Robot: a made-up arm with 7 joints. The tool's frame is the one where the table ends. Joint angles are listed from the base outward.
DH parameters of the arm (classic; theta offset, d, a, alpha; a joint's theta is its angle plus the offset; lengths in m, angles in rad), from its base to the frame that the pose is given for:
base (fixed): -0.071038 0 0 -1.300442
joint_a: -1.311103 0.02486 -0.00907 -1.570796
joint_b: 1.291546 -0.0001 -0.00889 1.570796
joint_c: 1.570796 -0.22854 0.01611 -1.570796
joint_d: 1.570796 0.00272 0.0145 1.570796
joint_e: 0 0.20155 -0.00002 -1.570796
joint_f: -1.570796 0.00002 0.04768 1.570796
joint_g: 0 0 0 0
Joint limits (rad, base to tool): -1.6..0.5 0..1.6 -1.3..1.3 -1.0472..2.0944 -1.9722..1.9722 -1.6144..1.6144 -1.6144..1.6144
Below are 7 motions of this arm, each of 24 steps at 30 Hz.
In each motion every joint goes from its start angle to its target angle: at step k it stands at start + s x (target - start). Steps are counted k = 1, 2, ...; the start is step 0. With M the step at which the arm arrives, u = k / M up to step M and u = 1 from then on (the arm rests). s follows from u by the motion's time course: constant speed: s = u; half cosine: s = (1 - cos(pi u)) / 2; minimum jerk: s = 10 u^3 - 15 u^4 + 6 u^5.
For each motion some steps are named. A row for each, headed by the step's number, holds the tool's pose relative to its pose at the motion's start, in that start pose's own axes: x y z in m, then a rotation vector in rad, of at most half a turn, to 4 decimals.
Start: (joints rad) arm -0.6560 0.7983 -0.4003 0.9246 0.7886 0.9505 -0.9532
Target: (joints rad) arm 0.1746 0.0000 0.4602 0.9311 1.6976 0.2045 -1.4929
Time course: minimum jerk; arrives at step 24
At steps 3, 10, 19, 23, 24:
3: 0.0036 -0.0053 0.0014 0.0159 -0.0017 -0.0155
10: 0.0724 -0.1276 0.0047 0.3116 0.0004 -0.3803
19: 0.1267 -0.3798 -0.0954 0.6942 0.1355 -1.2200
23: 0.1236 -0.4076 -0.1123 0.7247 0.1546 -1.3251
24: 0.1235 -0.4079 -0.1125 0.7250 0.1548 -1.3263

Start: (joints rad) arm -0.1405 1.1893 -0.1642 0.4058 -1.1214 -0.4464 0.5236
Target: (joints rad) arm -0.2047 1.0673 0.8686 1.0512 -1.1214 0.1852 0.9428
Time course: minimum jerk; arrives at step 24
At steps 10, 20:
10: 0.0352 0.0715 0.0247 -0.0696 0.0851 0.5201
20: 0.0081 0.1931 -0.0005 -0.4162 0.5750 1.3017

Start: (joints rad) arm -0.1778 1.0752 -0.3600 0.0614 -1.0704 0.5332 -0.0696
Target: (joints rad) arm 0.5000 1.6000 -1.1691 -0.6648 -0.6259 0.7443 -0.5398
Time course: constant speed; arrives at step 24
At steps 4, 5, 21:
4: -0.0088 -0.0189 -0.0486 0.1456 0.2324 -0.1207
5: -0.0125 -0.0237 -0.0612 0.1757 0.2922 -0.1551
21: -0.1644 -0.1073 -0.2214 0.2878 1.2306 -0.8751

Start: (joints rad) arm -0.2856 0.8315 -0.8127 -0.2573 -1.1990 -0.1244 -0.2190
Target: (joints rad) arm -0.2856 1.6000 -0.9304 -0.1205 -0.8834 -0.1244 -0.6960
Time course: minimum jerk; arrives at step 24
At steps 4, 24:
4: -0.0056 0.0042 0.0010 0.0258 0.0237 -0.0009
24: -0.1751 0.0689 0.0932 0.4961 0.8524 -0.0081

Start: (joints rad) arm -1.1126 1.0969 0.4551 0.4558 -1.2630 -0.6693 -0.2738
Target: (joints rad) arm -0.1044 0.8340 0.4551 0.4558 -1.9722 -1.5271 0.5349
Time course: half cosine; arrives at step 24
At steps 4, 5, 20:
4: -0.0193 0.0099 -0.0021 0.0070 -0.0017 0.0957
5: -0.0300 0.0153 -0.0025 0.0130 -0.0034 0.1485
20: -0.2574 0.1134 0.1368 0.5422 -0.3610 1.3079

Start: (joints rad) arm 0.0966 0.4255 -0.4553 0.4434 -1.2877 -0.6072 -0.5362
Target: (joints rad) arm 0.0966 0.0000 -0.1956 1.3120 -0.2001 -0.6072 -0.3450
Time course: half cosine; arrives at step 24
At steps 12, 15, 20, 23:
12: -0.0563 0.0149 -0.0657 0.2706 0.3720 0.1589
15: -0.0840 0.0073 -0.0949 0.3249 0.5523 0.1843
20: -0.1222 -0.0149 -0.1319 0.3521 0.7961 0.1715
23: -0.1324 -0.0231 -0.1411 0.3516 0.8604 0.1587

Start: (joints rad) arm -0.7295 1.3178 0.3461 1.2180 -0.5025 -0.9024 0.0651
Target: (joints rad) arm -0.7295 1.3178 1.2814 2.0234 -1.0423 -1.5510 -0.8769
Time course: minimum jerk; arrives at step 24
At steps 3, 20, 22, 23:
3: -0.0014 0.0035 -0.0009 -0.0057 -0.0013 0.0094
20: -0.1764 0.0563 -0.0364 -0.0447 0.0506 0.5706
22: -0.1821 0.0525 -0.0359 -0.0417 0.0647 0.5842
23: -0.1829 0.0519 -0.0358 -0.0413 0.0668 0.5861

